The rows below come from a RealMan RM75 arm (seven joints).
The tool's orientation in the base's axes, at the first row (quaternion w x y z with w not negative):
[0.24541, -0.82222, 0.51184, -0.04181]
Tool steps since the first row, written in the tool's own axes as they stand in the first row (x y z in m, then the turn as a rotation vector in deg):
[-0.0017, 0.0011, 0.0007, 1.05, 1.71, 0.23]
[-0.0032, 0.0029, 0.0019, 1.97, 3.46, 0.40]
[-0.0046, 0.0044, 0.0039, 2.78, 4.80, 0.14]
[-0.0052, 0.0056, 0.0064, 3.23, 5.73, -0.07]
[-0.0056, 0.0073, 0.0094, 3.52, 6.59, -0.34]
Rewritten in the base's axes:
[-0.0015, 0.0013, -0.0008, -0.83, -1.43, -1.16]
[-0.0033, 0.0024, -0.0024, -1.78, -2.78, -2.25]
[-0.0045, 0.0038, -0.0045, -2.58, -4.05, -2.77]
[-0.0050, 0.0048, -0.0072, -3.20, -4.85, -3.09]
[-0.0056, 0.0056, -0.0105, -3.86, -5.50, -3.29]

